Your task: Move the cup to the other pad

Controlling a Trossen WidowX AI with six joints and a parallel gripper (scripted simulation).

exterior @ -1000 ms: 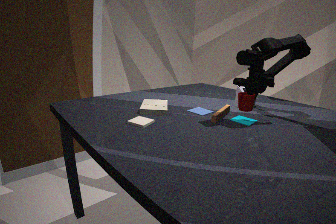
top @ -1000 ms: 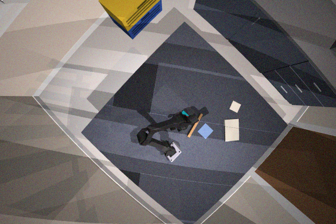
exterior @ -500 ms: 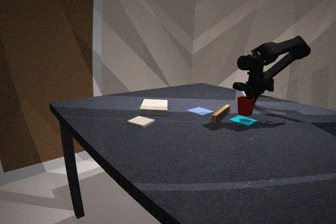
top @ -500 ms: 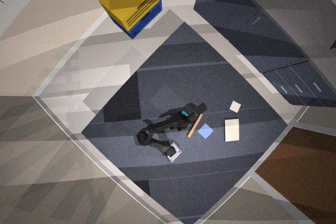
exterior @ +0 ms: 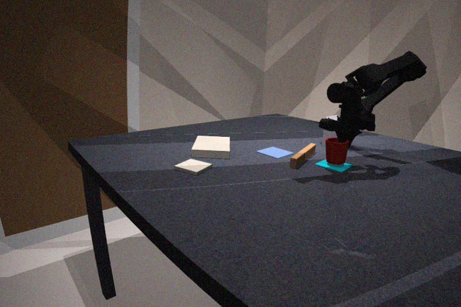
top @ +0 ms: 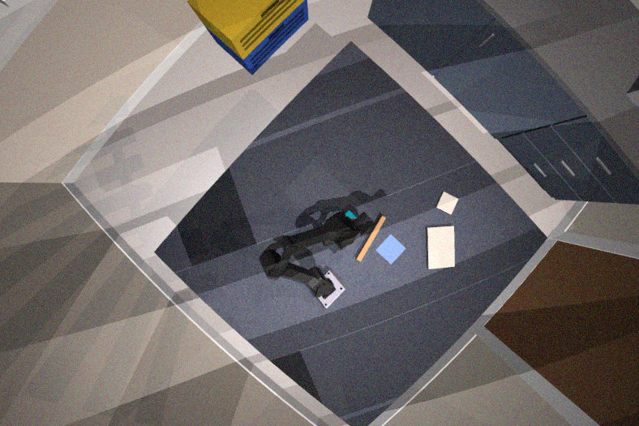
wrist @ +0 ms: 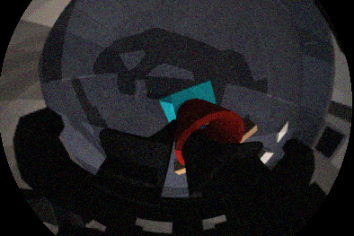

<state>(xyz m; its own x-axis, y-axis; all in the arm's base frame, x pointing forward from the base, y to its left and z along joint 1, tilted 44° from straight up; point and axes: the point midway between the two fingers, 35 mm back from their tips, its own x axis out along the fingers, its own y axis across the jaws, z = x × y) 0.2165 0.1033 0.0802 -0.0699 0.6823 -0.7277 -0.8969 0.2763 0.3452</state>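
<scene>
Right now my gripper tip is 3 cm short of the red cup and 2 cm to the left of it. Round my gripper tip: pale blue pad: 22 cm to the right, 9 cm ahead, 5 cm below; then cyan pad: 5 cm below, 3 cm ahead, 1 cm to the right; then wooden block: 11 cm to the right, 6 cm ahead, 4 cm below.
</scene>
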